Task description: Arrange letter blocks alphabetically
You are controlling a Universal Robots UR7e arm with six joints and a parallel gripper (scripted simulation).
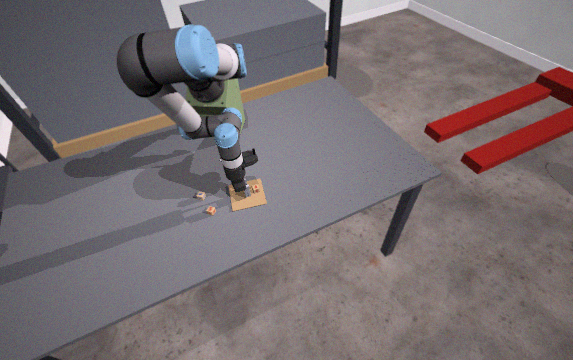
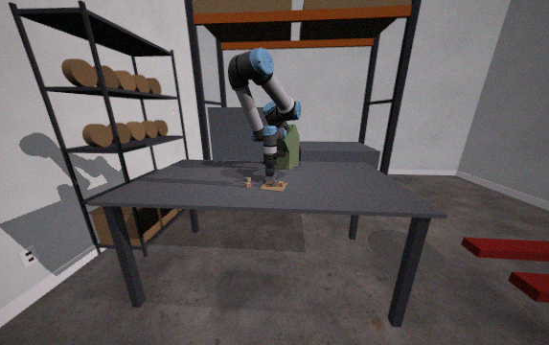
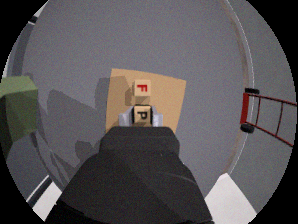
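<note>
The tan mat lies 20 mm below my hand.
</note>
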